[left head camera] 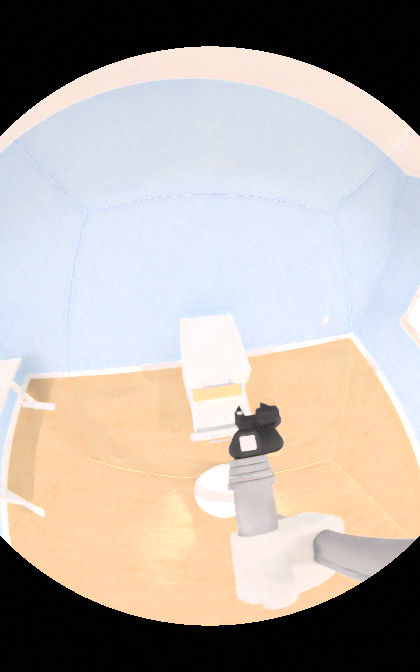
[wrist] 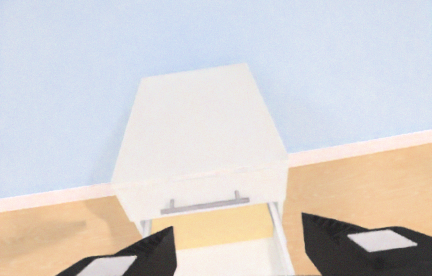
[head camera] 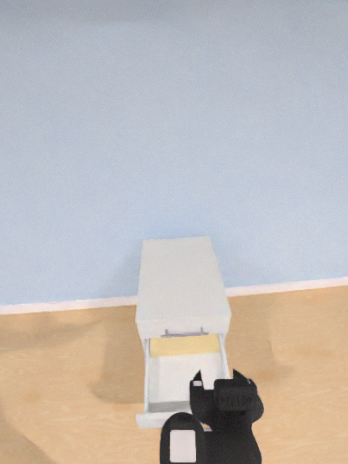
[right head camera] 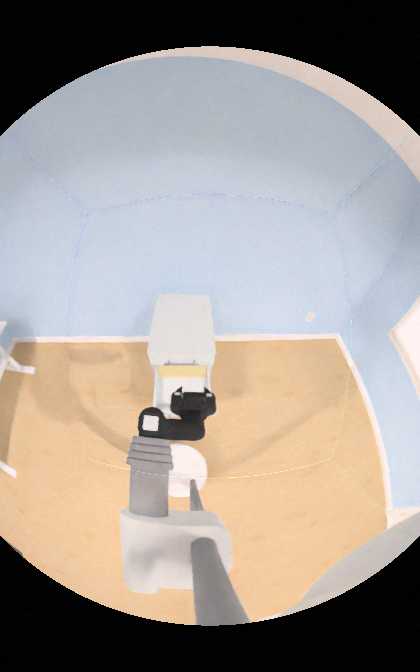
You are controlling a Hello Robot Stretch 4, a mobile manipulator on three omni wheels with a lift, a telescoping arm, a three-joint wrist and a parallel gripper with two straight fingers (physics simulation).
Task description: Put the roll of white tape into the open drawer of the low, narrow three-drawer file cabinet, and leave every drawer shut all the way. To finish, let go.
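Note:
The white file cabinet stands against the blue wall. Its top drawer is shut. The drawer below it is pulled out, with a yellow block across its back. The lowest drawer is hidden. My gripper is open and empty. In the head view it overlaps the front right part of the open drawer, fingers pointing toward the cabinet. The roll of white tape does not show in any view.
A white round shape shows below my arm, in front of the drawer. A white table stands at the far left, its legs reaching the floor. A small wall plate is on the wall right of the cabinet.

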